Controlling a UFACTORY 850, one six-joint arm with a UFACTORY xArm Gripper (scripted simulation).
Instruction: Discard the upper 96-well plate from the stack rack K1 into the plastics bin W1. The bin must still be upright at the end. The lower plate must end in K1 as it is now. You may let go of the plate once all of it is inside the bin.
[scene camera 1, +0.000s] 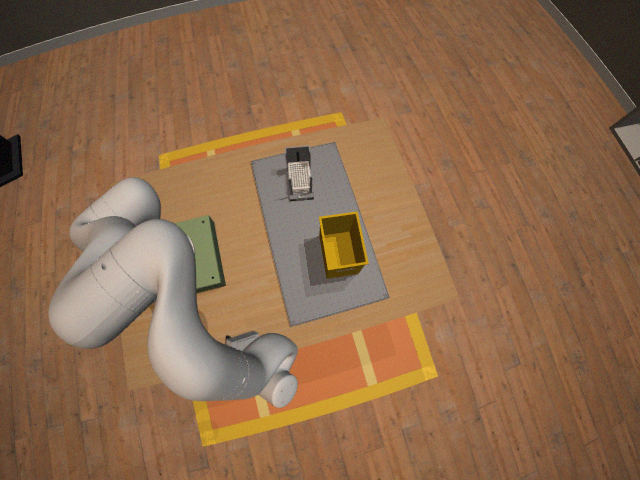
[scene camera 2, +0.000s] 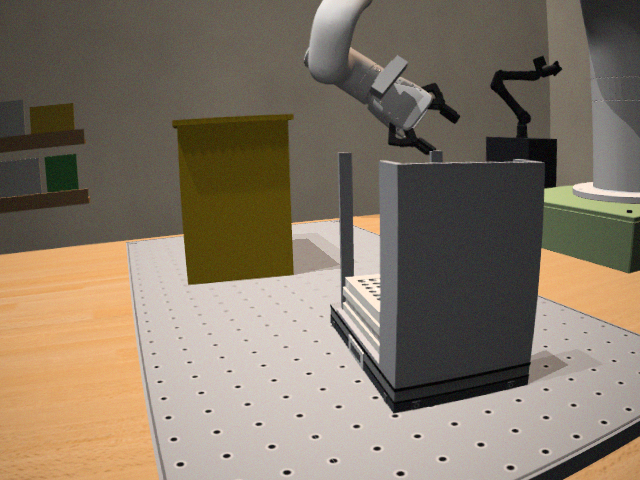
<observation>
A yellow plastics bin shows in scene camera 1 and in scene camera 2. One and the same spot on the yellow plastics bin: (scene camera 2: 234, 172) is (scene camera 1: 337, 222).
</observation>
